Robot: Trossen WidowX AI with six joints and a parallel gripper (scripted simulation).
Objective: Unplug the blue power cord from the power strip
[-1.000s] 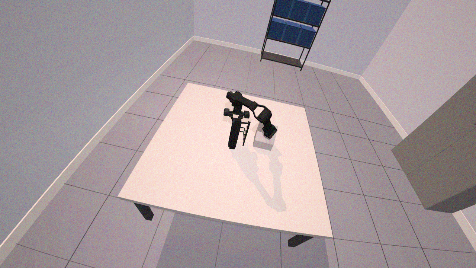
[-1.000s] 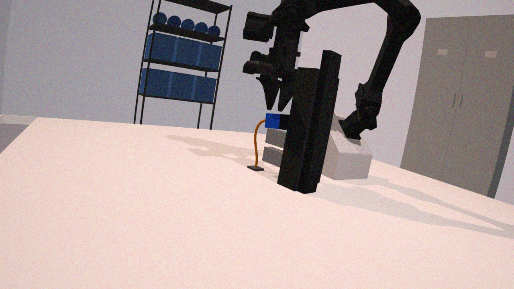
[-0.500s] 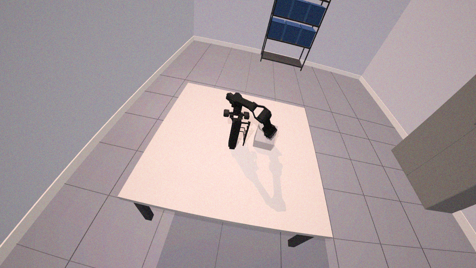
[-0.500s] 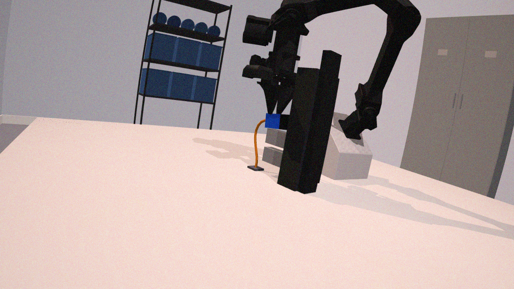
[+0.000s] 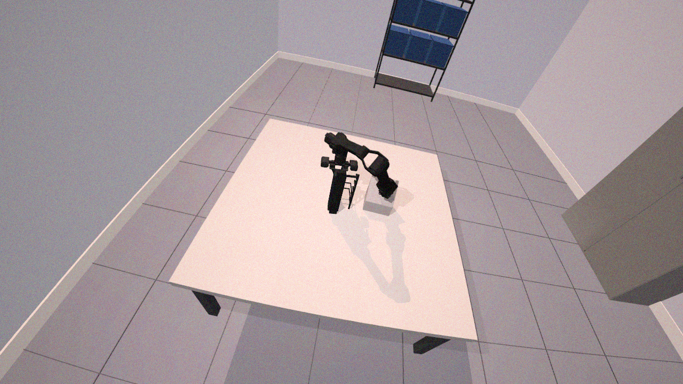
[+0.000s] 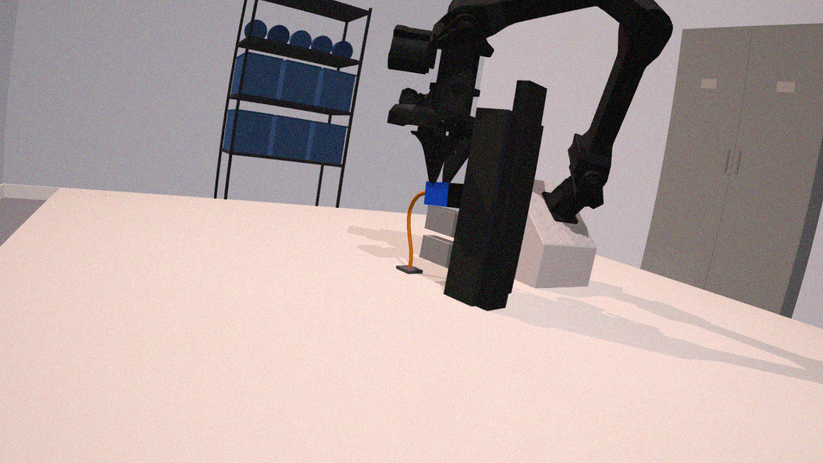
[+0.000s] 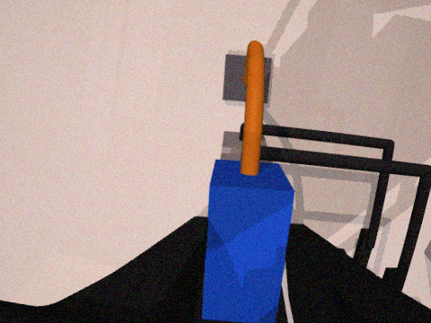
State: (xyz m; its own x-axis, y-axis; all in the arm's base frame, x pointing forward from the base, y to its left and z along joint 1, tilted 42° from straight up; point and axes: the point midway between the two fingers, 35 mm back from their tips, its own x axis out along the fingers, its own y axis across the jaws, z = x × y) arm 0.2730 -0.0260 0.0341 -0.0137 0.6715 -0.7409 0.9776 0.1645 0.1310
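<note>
The blue plug lies 30 mm to the left of my gripper tip and 10 mm behind it. From my gripper tip the other things lie so: black power strip: 110 mm to the left, 20 mm below, 20 mm behind; then dark pad: 140 mm below, 30 mm to the right, 10 mm ahead.
</note>
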